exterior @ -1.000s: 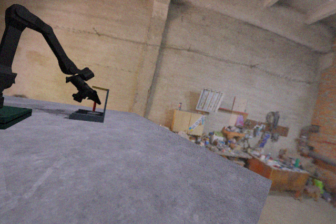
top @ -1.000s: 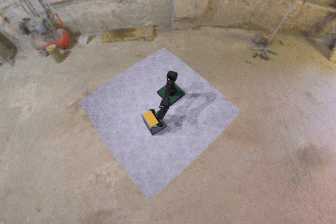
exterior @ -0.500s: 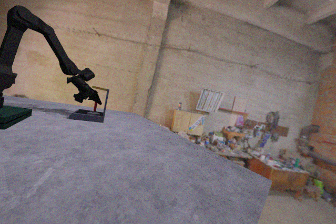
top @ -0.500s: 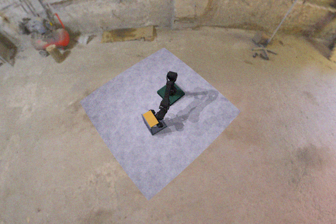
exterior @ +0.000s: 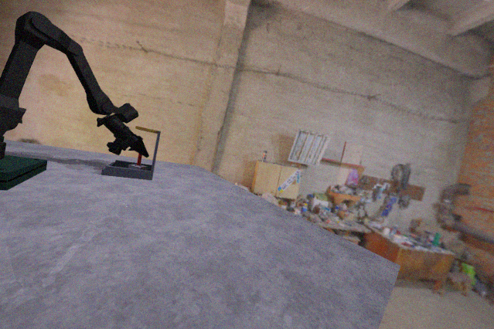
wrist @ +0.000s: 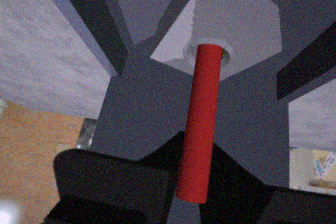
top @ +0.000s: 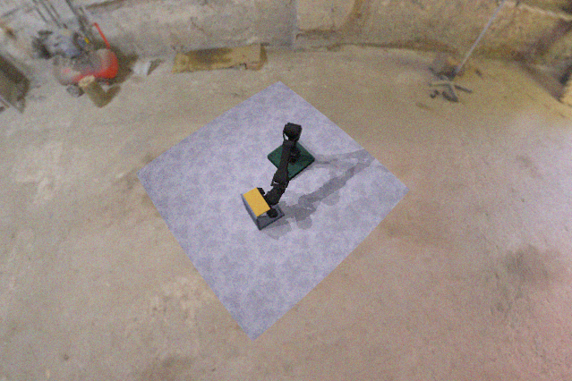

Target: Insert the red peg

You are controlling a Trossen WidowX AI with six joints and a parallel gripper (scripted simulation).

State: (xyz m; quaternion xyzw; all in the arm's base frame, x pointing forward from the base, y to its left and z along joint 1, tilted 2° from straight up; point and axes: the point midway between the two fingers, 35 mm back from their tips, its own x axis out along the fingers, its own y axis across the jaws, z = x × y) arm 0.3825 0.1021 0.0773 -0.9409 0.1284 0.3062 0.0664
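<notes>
The back wall is 20 mm ahead of my gripper tip, 10 mm to the right of it and 20 mm above it. Round my gripper tip: red peg 30 mm behind, 10 mm to the left, 10 mm below; roof 20 mm behind, 110 mm above.
</notes>
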